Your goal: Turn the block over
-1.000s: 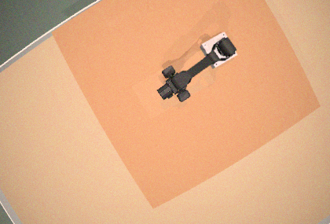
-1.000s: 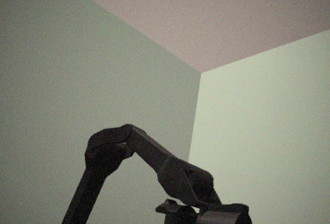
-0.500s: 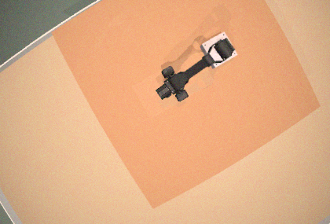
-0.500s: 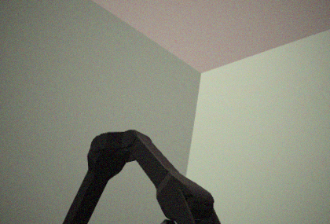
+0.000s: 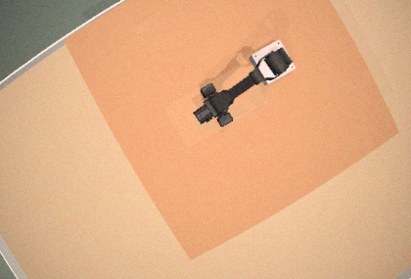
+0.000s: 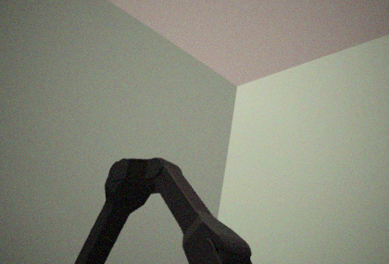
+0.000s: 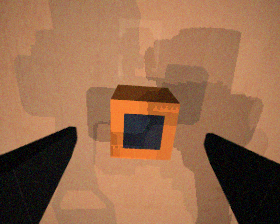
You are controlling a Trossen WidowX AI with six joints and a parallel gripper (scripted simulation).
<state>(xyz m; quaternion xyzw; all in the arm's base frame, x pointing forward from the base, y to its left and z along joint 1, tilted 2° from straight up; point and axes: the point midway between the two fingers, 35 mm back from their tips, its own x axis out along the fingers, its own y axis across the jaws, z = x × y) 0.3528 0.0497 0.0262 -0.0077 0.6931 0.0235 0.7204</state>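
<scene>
The orange block is 30 mm below my gripper tip.
</scene>
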